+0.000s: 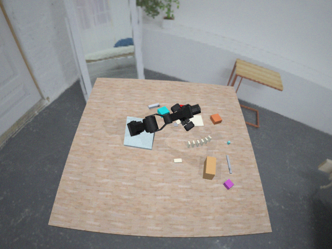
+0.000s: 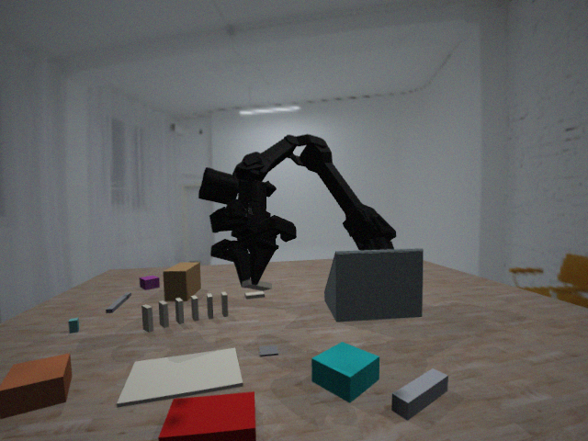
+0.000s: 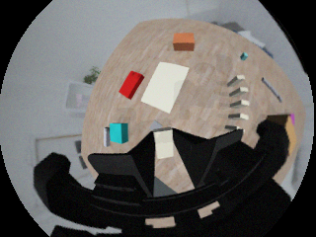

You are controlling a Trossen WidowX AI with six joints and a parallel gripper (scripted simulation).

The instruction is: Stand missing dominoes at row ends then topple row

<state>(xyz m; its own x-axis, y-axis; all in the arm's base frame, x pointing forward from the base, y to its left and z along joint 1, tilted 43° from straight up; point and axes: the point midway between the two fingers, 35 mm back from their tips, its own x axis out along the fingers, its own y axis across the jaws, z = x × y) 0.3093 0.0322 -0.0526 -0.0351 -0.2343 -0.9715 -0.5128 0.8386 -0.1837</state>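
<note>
Now: the small grey tile 10 cm below my gripper tip, 4 cm to the left of it and 3 cm behind it. The rest, counted from my gripper tip: red block (20 cm to the left, 9 cm below, 6 cm ahead); orange block (29 cm ahead, 9 cm to the left, 9 cm below); cream plate (10 cm below, 10 cm ahead, 8 cm to the left).
</note>
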